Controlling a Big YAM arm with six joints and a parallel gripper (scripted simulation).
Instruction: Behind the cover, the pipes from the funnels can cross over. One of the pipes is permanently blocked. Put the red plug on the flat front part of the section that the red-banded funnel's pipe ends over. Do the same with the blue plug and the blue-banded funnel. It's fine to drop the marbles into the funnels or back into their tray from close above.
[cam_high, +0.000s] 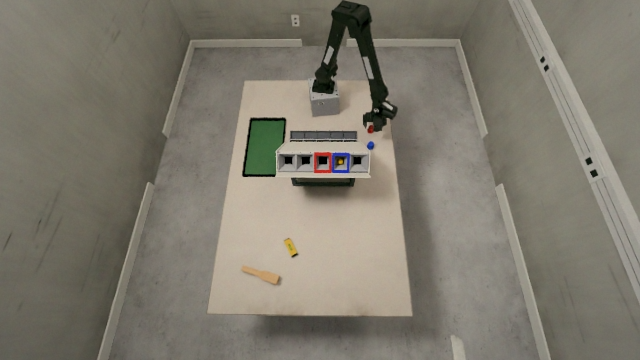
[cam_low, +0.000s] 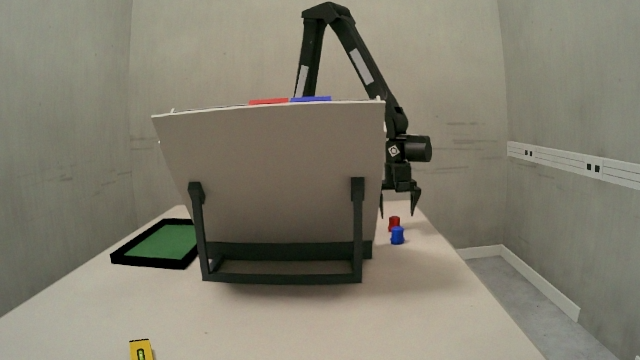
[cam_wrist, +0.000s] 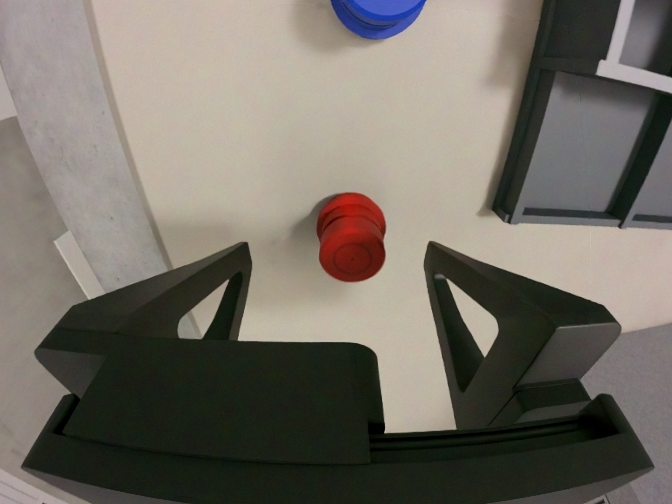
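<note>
The red plug lies 30 mm below my hand and 10 mm to the right of it. From my hand the other things lie so: blue band: 410 mm ahead, 270 mm above, 140 mm to the right; then blue plug: 110 mm ahead, 30 mm below; then cover: 270 mm ahead, 240 mm to the right, 160 mm above.
</note>
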